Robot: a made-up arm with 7 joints. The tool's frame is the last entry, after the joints.
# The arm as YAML. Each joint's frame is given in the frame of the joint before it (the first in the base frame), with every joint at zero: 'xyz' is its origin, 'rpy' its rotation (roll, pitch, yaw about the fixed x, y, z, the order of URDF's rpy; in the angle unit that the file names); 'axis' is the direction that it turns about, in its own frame. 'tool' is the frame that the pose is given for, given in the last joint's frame.
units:
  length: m
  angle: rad
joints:
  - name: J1
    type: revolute
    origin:
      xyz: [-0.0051, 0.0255, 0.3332]
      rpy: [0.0, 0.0, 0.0]
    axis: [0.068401, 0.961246, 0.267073]
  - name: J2
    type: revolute
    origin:
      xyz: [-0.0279, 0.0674, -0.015]
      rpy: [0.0, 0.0, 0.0]
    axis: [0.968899, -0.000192, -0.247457]
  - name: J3
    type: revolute
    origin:
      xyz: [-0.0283, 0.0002, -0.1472]
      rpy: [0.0, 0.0, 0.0]
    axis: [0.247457, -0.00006, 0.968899]
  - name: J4
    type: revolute
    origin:
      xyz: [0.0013, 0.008, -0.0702]
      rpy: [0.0, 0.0, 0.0]
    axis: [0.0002, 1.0, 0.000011]
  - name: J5
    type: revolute
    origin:
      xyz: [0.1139, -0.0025, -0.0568]
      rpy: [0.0, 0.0, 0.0]
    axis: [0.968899, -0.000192, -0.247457]
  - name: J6
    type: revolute
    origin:
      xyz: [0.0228, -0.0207, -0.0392]
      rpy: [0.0, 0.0, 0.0]
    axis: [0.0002, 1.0, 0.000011]
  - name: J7
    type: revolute
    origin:
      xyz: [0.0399, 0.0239, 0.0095]
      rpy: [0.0, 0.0, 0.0]
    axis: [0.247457, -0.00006, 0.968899]
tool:
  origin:
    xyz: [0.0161, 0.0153, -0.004]
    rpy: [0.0, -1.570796, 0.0]
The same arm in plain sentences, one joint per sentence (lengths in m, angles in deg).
The arm has seven revolute joints in a row. What follows holds with every joint at zero, and every direction is one of the base frame's. Joint 1 is mounted 0.0051 m along -x and 0.0255 m along +y and 0.3332 m along +z from the base frame's origin and rotates about the direction (0.068403, 0.961235, 0.26711). Joint 2 is mounted 0.0279 m along -x and 0.0674 m along +y and 0.015 m along -z from joint 1 and rotates about the direction (0.968889, -0.0002, -0.247497). Joint 3 is mounted 0.0283 m along -x and 0.0002 m along +y and 0.1472 m along -z from joint 2 and rotates about the direction (0.247497, -0.0001, 0.968889). Joint 4 is mounted 0.0013 m along +x and 0.008 m along +y and 0.0702 m along -z from joint 3 and rotates about the direction (0.0002, 1, 0). Joint 5 is mounted 0.1139 m along +x and 0.0025 m along -y and 0.0568 m along -z from joint 4 and rotates about the direction (0.968889, -0.0002, -0.247497). Joint 6 is mounted 0.0228 m along +x and 0.0207 m along -y and 0.0392 m along -z from joint 5 and rotates about the direction (0.0002, 1, 0). Joint 7 is mounted 0.0399 m along +x and 0.0239 m along +y and 0.0095 m along +z from joint 6 and rotates about the direction (0.247497, -0.0001, 0.968889). The tool frame, which is the frame that the pose is given for, is mounted 0.0161 m along +x and 0.0153 m along +y and 0.004 m along -z from joint 7; its axes are the base frame's turned by roll 0, pitch -90 and yaw 0 deg (as in URDF: about the fixed x, then y, then z).
